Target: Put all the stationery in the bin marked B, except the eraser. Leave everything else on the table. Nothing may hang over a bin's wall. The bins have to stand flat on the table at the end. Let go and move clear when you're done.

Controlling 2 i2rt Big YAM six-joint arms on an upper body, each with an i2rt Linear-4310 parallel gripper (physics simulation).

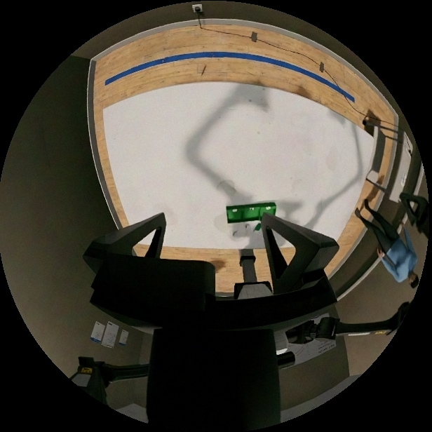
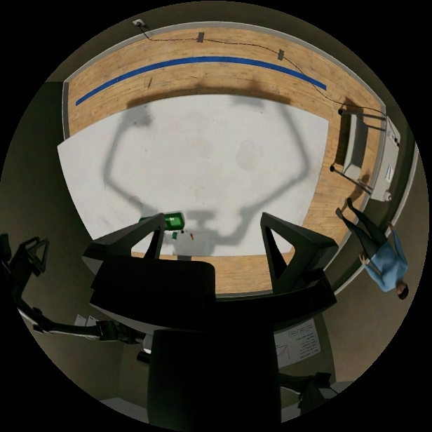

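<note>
A row of joined green bins (image 1: 243, 220) (image 2: 172, 227) stands on the white table near its front edge. White labels show on the bins, too small to read. Beside the row, on the front side, lie a small green thing (image 1: 258, 227) (image 2: 175, 235), an orange thing (image 2: 192, 236) and faint grey things (image 1: 246, 228); I cannot tell which is the eraser. My left gripper (image 1: 213, 217) is open and empty, high above the table; its right finger partly covers the row's right end. My right gripper (image 2: 212, 217) is open and empty, high above the table; its left finger hides the row's left part.
The white table (image 1: 150, 150) (image 2: 200, 150) carries shadows of both arms. Beyond it are a wooden floor with a blue stripe (image 1: 215, 54) (image 2: 215, 59), a bench (image 2: 353, 145), and a person in blue (image 1: 400, 260) (image 2: 385, 265) standing to the right.
</note>
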